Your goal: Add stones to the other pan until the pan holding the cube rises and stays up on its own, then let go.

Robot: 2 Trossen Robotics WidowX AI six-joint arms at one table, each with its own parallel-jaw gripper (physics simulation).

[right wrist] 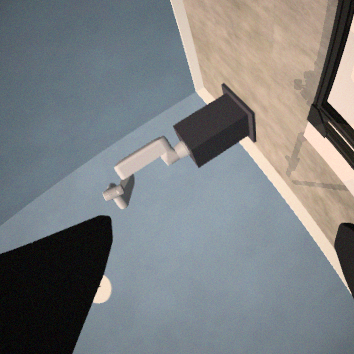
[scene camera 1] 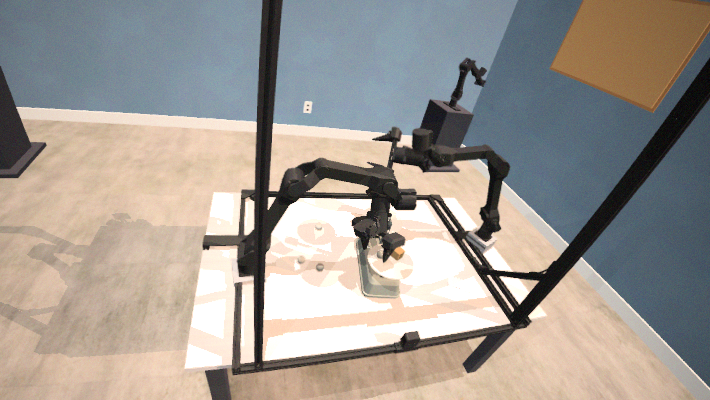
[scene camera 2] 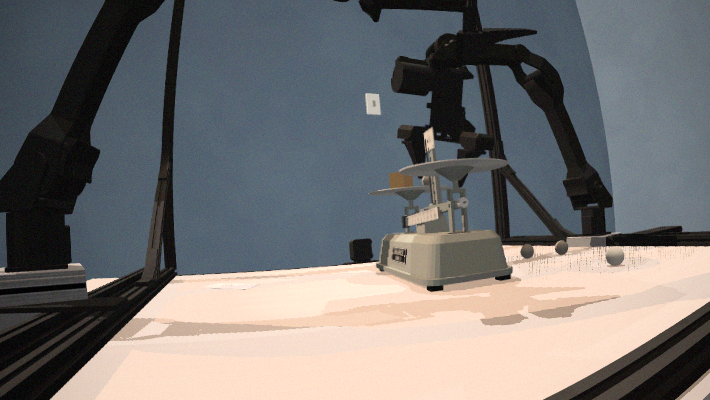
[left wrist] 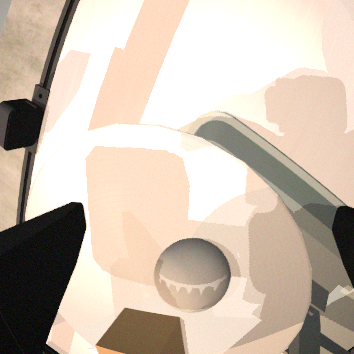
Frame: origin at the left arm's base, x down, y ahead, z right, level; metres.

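Where they show: left gripper, fingertip midpoint: (scene camera 1: 374, 255) (left wrist: 215, 218); right gripper, fingertip midpoint: (right wrist: 230, 233) (scene camera 1: 369, 150); left arm's base, origin of the base link: (scene camera 1: 248, 268) (scene camera 2: 594, 235); right arm's base, origin of the base link: (scene camera 1: 483, 235) (scene camera 2: 38, 268).
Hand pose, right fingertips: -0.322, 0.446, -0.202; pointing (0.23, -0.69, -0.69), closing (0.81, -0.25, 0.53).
Observation:
Things, the pixels of their top centre, and the offset from my right fingertips, as dx, dy, dz. "*": a spot on its surface instead.
- orange cube, middle of its top: (scene camera 2: 400, 172) (scene camera 1: 398, 249) +0.169, +0.001, +0.341
- grey stone, middle of its top: (left wrist: 179, 298) (scene camera 2: 428, 174) (scene camera 1: 382, 251) +0.172, -0.057, +0.334
- lower pan, middle of its top: (left wrist: 142, 288) (scene camera 2: 410, 190) (scene camera 1: 390, 260) +0.199, -0.027, +0.353
- balance, middle of its top: (scene camera 2: 424, 129) (scene camera 1: 393, 220) +0.110, +0.000, +0.263
- darker stone, middle of its top: (scene camera 2: 526, 244) (scene camera 1: 320, 264) +0.316, -0.209, +0.232
- balance's upright pointer plate, surface spot: (scene camera 2: 429, 139) * +0.127, -0.004, +0.258
- small black box, surface spot: (left wrist: 20, 125) (scene camera 2: 364, 247) * +0.306, -0.033, +0.553
The orange cube (scene camera 1: 398, 253) (scene camera 2: 400, 180) (left wrist: 142, 332) and a grey stone (scene camera 1: 380, 254) (scene camera 2: 425, 181) (left wrist: 192, 274) sit on the lower pan (scene camera 1: 390, 270) (scene camera 2: 388, 192) (left wrist: 140, 200) of the balance (scene camera 1: 380, 291) (scene camera 2: 450, 260) (left wrist: 270, 160). The other pan (scene camera 2: 455, 166) stands higher in scene camera 2; its top shows no stone there. Three stones lie on the table: one stone (scene camera 1: 319, 227), another stone (scene camera 1: 301, 259) and a darker stone (scene camera 1: 320, 267). My left gripper (scene camera 1: 375, 253) (left wrist: 215, 218) is open and empty over the cube's pan, the stone below between its fingers. My right gripper (scene camera 1: 372, 151) (right wrist: 230, 233) is open and empty, high above.
The balance's upright pointer plate (scene camera 2: 429, 139) rises between the pans. A black frame (scene camera 1: 320, 359) edges the table, with a small black box (scene camera 1: 410, 340) (scene camera 2: 361, 250) (left wrist: 20, 125) on it. A tall black post (scene camera 1: 265, 150) crosses in front of the left arm's base.

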